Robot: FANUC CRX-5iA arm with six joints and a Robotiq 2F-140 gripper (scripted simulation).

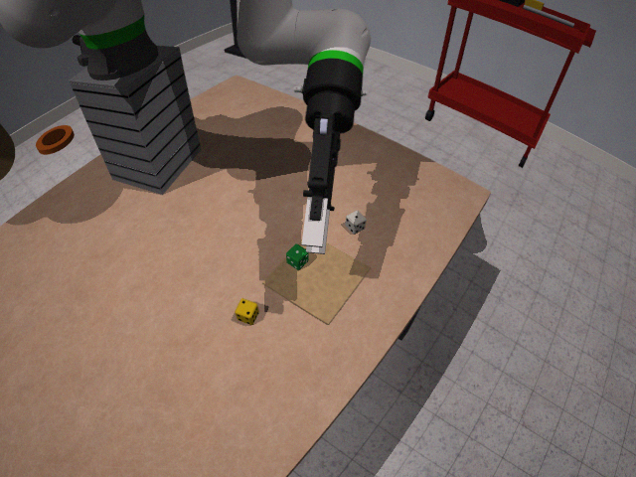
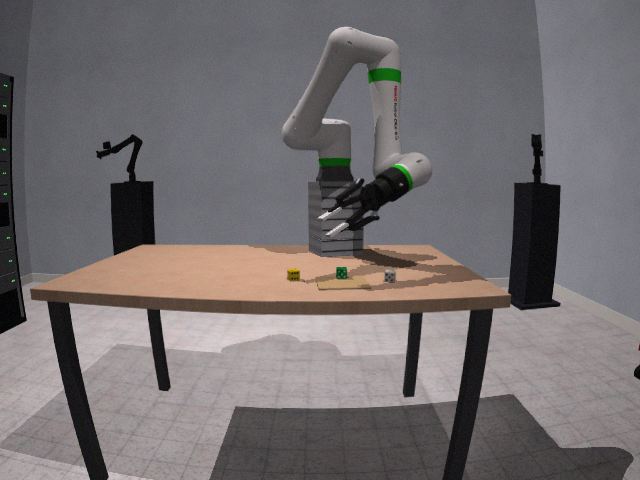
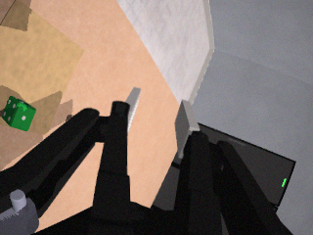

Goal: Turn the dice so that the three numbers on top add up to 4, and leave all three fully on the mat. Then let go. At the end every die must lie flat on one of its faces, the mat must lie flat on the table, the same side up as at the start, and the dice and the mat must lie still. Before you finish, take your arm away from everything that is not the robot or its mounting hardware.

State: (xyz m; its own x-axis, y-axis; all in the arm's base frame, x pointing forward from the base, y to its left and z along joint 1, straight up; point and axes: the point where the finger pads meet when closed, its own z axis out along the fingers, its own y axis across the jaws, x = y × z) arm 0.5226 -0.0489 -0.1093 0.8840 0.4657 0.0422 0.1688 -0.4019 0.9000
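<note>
My gripper is now 20 mm past the white die, 170 mm to the right of it and 160 mm above it. Also, from my hand: green die 60 mm behind, 30 mm to the left, 150 mm below; yellow die 60 mm behind, 110 mm to the right, 160 mm below; tan mat 10 mm behind, 30 mm to the left, 170 mm below.
</note>
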